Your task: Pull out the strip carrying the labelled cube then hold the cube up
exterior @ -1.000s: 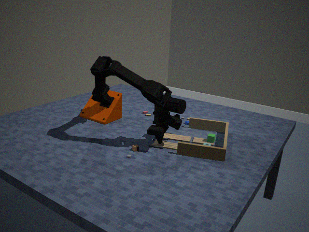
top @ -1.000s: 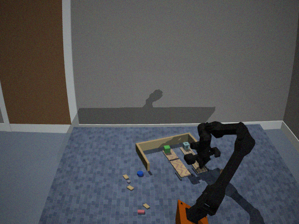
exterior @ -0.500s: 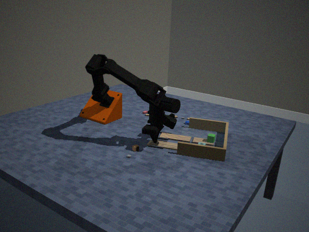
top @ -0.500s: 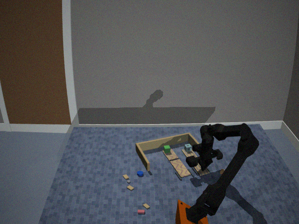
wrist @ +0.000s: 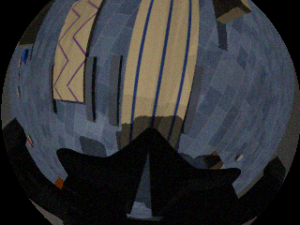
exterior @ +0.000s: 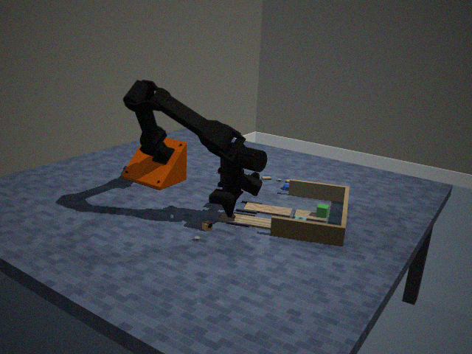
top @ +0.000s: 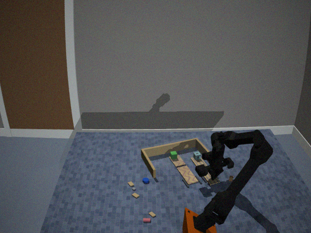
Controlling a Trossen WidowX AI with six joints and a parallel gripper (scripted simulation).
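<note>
Now: the teal labelled cube 19 cm ahead of my gripper tip, 6 cm to the left of it and 2 cm above it. Also, from my gripper tip: blue object (2 cm ahead, 32 cm to the left); zigzag strip (6 cm ahead, 12 cm to the left); tan cube (1 cm behind, 10 cm to the right).
</note>
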